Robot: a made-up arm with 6 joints. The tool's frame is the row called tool.
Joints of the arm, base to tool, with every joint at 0 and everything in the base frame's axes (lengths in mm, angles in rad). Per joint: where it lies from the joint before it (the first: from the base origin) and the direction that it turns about. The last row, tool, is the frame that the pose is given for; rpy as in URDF.
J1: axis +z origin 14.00 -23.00 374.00
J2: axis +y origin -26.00 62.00 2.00
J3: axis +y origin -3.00 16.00 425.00
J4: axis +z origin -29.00 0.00 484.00
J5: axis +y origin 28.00 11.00 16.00
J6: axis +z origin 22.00 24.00 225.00
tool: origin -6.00 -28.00 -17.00 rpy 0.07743 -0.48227 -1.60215
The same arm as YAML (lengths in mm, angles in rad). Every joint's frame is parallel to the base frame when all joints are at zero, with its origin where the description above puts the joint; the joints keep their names.
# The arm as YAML. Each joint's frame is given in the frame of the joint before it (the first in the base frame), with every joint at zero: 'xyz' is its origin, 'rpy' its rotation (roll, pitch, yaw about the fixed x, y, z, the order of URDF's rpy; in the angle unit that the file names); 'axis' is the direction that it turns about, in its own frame. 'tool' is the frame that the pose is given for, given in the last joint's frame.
units:
  length: mm
  angle: rad
joints:
  - name: J1
    type: revolute
    origin:
      xyz: [14.0, -23.0, 374.0]
      rpy: [0.0, 0.0, 0.0]
    axis: [0.0, 0.0, 1.0]
  - name: J2
    type: revolute
    origin:
      xyz: [-26.0, 62.0, 2.0]
      rpy: [0.0, 0.0, 0.0]
    axis: [0.0, 1.0, 0.0]
  - name: J3
    type: revolute
    origin:
      xyz: [-3.0, 16.0, 425.0]
      rpy: [0.0, 0.0, 0.0]
    axis: [0.0, 1.0, 0.0]
  - name: J4
    type: revolute
    origin:
      xyz: [-29.0, 0.0, 484.0]
      rpy: [0.0, 0.0, 0.0]
    axis: [0.0, 0.0, 1.0]
  - name: J5
    type: revolute
    origin:
      xyz: [28.0, 11.0, 16.0]
      rpy: [0.0, 0.0, 0.0]
    axis: [0.0, 1.0, 0.0]
  - name: J6
    type: revolute
    origin:
      xyz: [22.0, 24.0, 225.0]
      rpy: [0.0, 0.0, 0.0]
    axis: [0.0, 0.0, 1.0]
tool:
  origin:
    xyz: [-6.0, -28.0, -17.0]
    rpy: [0.0774, -0.4823, -1.6021]

